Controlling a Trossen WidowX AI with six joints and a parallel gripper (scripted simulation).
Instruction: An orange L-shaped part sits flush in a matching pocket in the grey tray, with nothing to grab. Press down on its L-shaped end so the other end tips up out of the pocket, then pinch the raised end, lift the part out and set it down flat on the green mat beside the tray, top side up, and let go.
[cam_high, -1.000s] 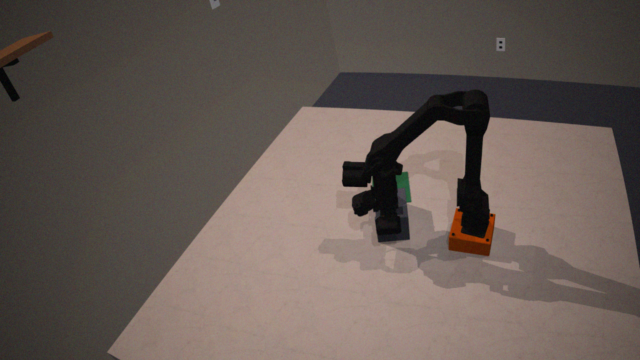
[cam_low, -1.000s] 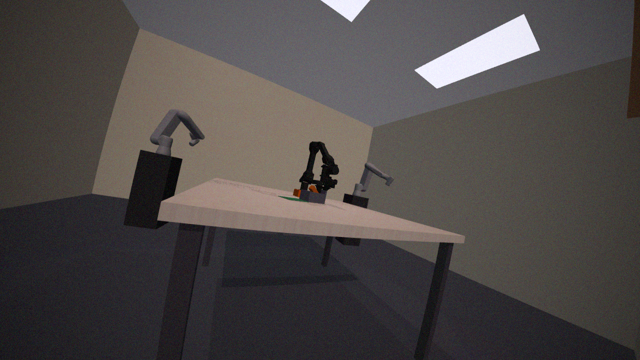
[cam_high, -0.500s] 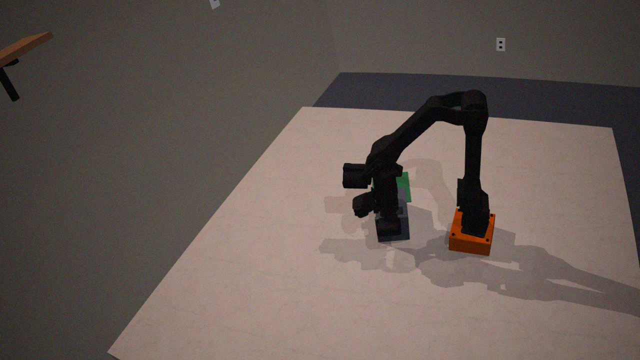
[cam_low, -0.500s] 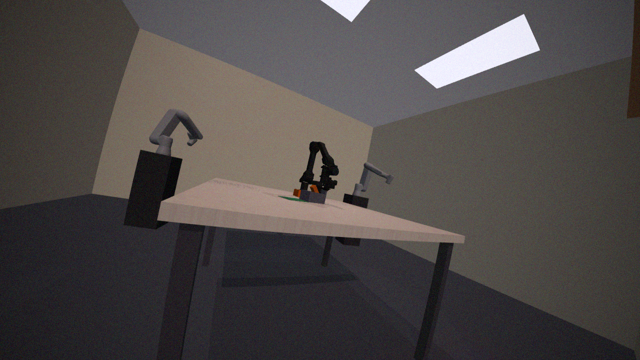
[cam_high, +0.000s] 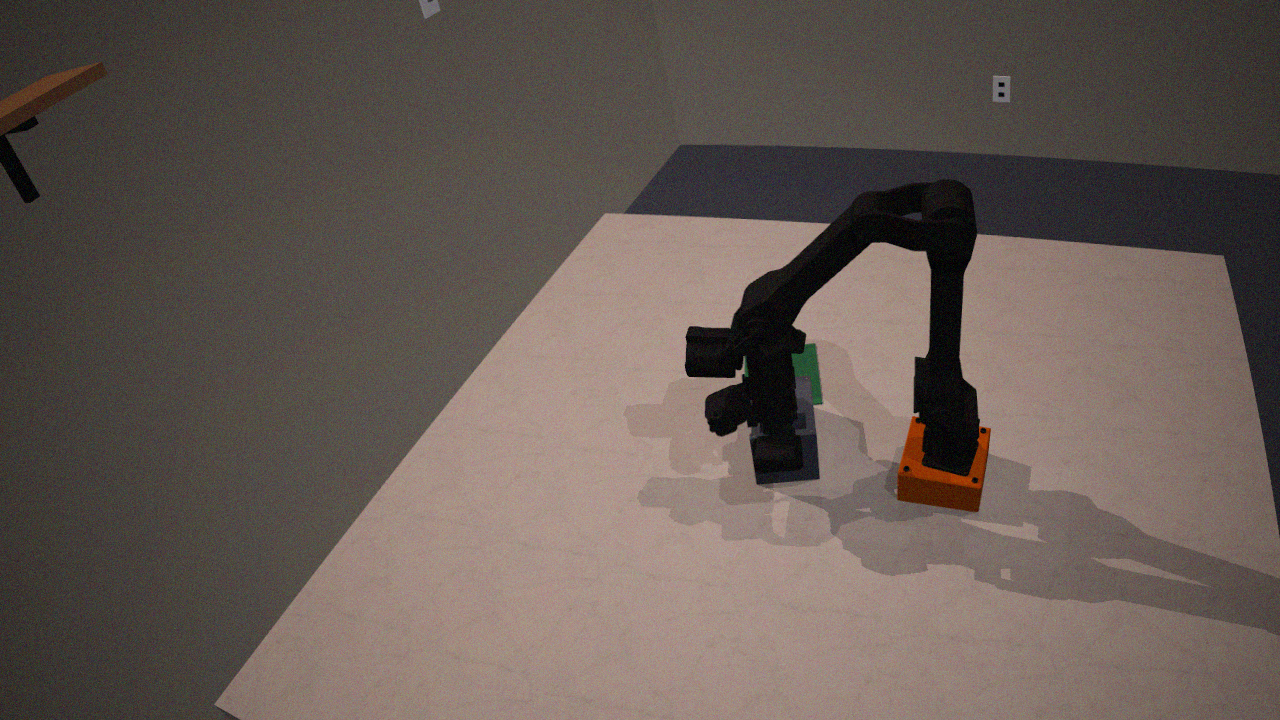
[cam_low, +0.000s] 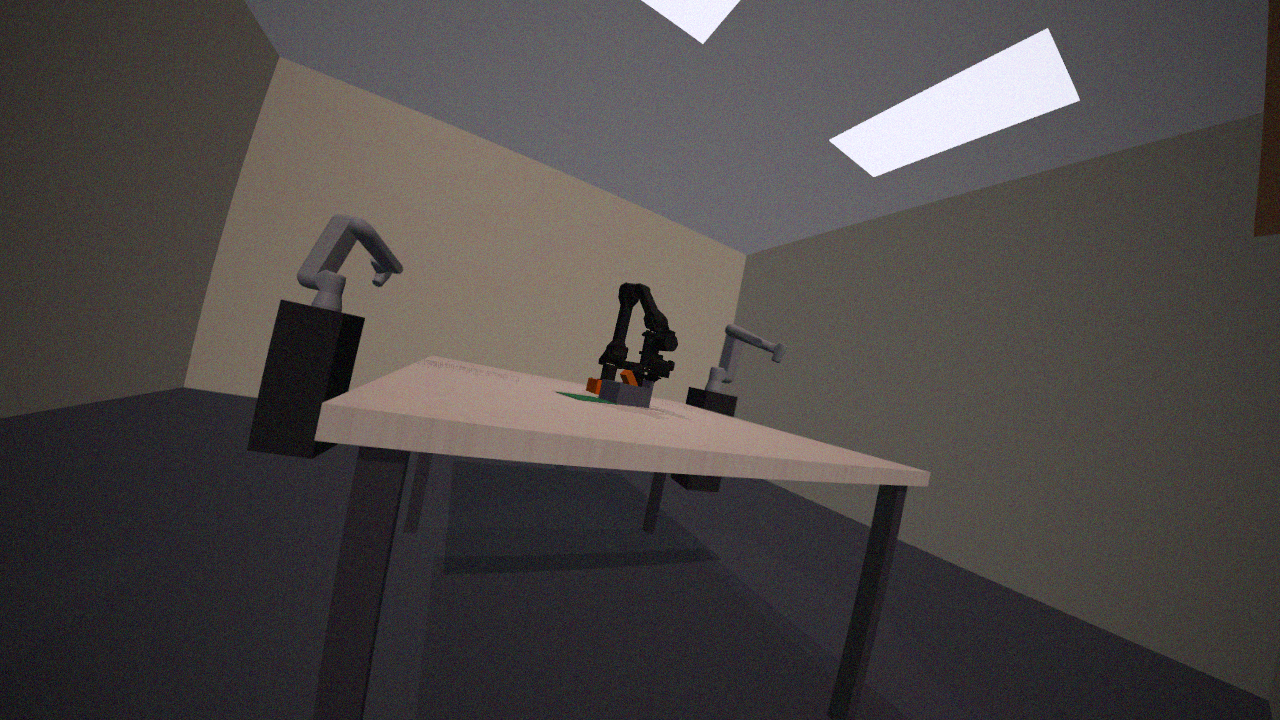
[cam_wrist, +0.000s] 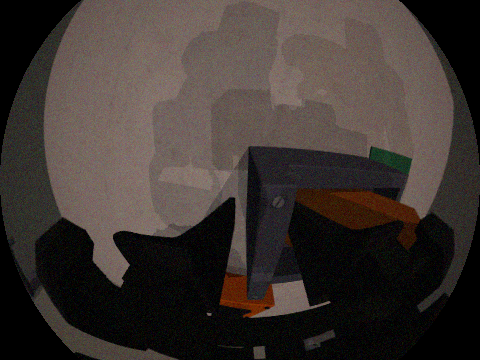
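My gripper tip is 10 mm short of the orange L-shaped part, 50 mm to the left of it and 10 mm below it. From my gripper tip the other things lie so: green mat: 90 mm ahead, 210 mm to the right, 50 mm below.
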